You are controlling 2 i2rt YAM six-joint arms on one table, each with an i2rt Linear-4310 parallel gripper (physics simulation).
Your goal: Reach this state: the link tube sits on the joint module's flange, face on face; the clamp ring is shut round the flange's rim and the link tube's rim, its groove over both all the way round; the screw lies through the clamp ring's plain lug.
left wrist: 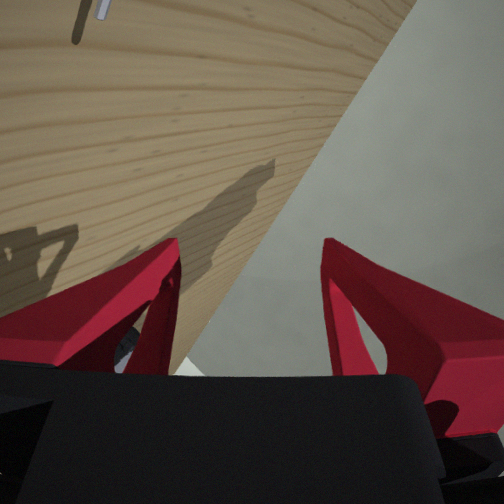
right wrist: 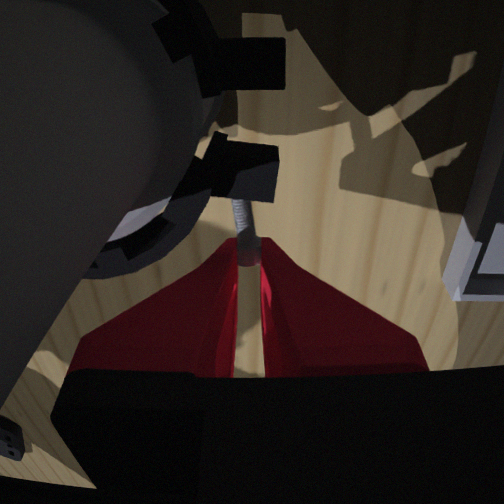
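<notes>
In the right wrist view my right gripper (right wrist: 248, 255) is shut on the head of the grey threaded screw (right wrist: 245, 227). The screw's shank runs up into the nearer black lug (right wrist: 245, 172) of the clamp ring. The ring's second lug (right wrist: 240, 62) stands above it with a gap between them. The ring wraps the big dark link tube (right wrist: 85, 150) at the left; a pale strip of flange (right wrist: 137, 220) shows under it. In the left wrist view my left gripper (left wrist: 250, 250) is open and empty, over the wooden table's edge.
A grey and white block (right wrist: 477, 260) stands at the right edge of the right wrist view. A small pale metal piece (left wrist: 102, 9) lies at the top of the left wrist view. Grey floor (left wrist: 400, 175) lies beyond the table's edge.
</notes>
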